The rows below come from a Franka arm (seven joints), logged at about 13 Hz.
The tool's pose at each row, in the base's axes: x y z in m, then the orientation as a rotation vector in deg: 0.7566, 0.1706, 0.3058, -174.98, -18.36, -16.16; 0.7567, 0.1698, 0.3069, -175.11, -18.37, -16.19; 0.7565, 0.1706, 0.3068, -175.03, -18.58, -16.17; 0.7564, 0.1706, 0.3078, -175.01, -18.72, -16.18; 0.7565, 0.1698, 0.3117, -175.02, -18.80, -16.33; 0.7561, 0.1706, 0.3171, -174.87, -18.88, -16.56; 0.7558, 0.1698, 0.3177, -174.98, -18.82, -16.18; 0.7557, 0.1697, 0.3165, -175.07, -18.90, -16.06; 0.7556, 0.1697, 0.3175, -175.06, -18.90, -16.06; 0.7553, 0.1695, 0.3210, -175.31, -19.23, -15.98; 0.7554, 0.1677, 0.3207, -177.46, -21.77, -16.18; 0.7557, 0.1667, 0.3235, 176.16, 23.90, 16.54
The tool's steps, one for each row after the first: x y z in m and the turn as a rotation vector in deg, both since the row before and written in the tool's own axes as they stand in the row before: 0.0001, 0.0008, -0.0011, -0.13, 0.00, -0.01; -0.0001, -0.0008, 0.0001, 0.07, -0.01, -0.13; 0.0001, -0.0001, -0.0010, 0.01, 0.01, -0.09; 0.0007, 0.0007, -0.0039, -0.04, 0.09, -0.06; 0.0008, -0.0011, -0.0053, 0.11, 0.17, -0.06; -0.0003, 0.0007, -0.0007, -0.04, -0.26, 0.05; -0.0003, 0.0001, 0.0012, -0.07, -0.09, -0.05; 0.0001, -0.0001, -0.0010, 0.01, 0.00, 0.00; 0.0003, 0.0000, -0.0035, -0.25, -0.10, -0.22; -0.0003, 0.0018, 0.0002, -2.28, -0.30, -1.68; 0.0005, 0.0011, -0.0027, -1.82, 0.06, -1.63
